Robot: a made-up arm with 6 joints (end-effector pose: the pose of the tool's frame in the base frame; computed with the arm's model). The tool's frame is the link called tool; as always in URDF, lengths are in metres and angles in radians. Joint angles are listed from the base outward.
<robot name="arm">
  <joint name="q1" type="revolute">
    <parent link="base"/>
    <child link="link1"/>
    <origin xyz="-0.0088 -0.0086 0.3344"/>
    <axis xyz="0 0 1"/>
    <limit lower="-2.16" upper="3.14" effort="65" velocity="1.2"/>
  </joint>
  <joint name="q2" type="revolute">
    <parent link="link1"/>
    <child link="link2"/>
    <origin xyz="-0.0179 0.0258 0.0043" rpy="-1.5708 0 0"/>
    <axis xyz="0 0 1"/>
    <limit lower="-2.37" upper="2.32" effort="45" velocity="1.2"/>
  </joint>
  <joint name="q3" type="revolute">
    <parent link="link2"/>
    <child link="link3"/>
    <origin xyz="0.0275 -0.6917 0.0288" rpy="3.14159 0 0"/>
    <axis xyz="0 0 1"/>
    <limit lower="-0.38" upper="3.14" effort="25" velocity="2.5"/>
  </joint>
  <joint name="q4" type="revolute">
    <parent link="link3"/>
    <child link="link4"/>
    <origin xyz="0.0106 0.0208 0.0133" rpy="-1.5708 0 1.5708"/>
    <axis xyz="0 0 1"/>
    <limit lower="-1.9" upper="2.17" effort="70" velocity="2.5"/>
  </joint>
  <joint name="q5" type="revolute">
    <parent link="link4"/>
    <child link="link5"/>
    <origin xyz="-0.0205 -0.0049 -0.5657" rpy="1.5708 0 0"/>
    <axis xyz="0 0 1"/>
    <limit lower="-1.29" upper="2.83" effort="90" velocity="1.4"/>
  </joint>
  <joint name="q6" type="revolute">
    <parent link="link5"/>
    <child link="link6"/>
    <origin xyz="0.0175 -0.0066 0.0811" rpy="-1.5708 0 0"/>
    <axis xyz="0 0 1"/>
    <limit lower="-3.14" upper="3.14" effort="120" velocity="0.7"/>
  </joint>
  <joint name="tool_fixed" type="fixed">
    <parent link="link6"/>
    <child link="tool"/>
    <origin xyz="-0.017 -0.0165 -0.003" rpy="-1.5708 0 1.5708"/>
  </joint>
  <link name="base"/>
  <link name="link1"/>
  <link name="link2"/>
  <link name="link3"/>
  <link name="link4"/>
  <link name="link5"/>
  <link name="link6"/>
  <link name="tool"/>
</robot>
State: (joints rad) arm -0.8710 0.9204 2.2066 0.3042 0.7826 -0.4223
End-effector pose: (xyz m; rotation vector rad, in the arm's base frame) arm 0.3898 -0.5653 1.3077 0.9532 0.6701 0.5408
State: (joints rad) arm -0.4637 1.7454 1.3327 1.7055 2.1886 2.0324
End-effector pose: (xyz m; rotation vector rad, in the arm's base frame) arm 1.0720 -0.5284 0.0842 0.1359 -0.0378 0.1511
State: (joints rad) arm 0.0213 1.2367 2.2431 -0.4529 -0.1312 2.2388
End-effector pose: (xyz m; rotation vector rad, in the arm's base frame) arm 0.9538 -0.0352 1.0384 1.3671 0.3854 -0.6464
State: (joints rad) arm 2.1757 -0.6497 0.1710 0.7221 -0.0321 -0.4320
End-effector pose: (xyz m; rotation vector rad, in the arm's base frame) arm 0.0642 -0.0331 1.3780 -0.6531 2.7819 1.2600
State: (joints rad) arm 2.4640 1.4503 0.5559 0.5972 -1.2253 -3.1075
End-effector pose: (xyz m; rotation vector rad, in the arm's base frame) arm -0.8415 0.6947 -0.0544 -1.5552 -1.5687 0.4209
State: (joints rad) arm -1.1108 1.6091 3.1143 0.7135 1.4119 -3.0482
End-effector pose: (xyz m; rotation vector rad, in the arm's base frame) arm 0.2661 -0.5947 0.8329 0.4055 3.0232 0.3063
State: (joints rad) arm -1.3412 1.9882 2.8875 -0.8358 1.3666 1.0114
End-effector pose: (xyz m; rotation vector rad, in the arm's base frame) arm 0.1924 -0.9884 0.4285 1.3192 -0.9502 0.5312
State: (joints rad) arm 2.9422 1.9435 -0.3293 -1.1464 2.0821 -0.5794
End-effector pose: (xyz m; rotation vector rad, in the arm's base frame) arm -0.2014 0.0175 -0.3368 -0.6711 3.0346 0.2354
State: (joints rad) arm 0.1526 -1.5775 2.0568 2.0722 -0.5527 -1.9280
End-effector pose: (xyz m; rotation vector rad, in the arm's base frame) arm -1.1911 -0.1340 0.0072 -0.5560 -0.6742 2.1652
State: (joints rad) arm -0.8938 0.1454 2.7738 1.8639 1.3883 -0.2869
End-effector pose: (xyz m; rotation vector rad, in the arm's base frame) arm -0.2482 0.3821 1.2026 -0.0432 -0.8915 -0.9553
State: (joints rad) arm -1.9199 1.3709 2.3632 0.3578 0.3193 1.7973
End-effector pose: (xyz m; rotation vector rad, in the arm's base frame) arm -0.3653 -0.8564 0.9690 0.7299 -1.5665 -2.1287
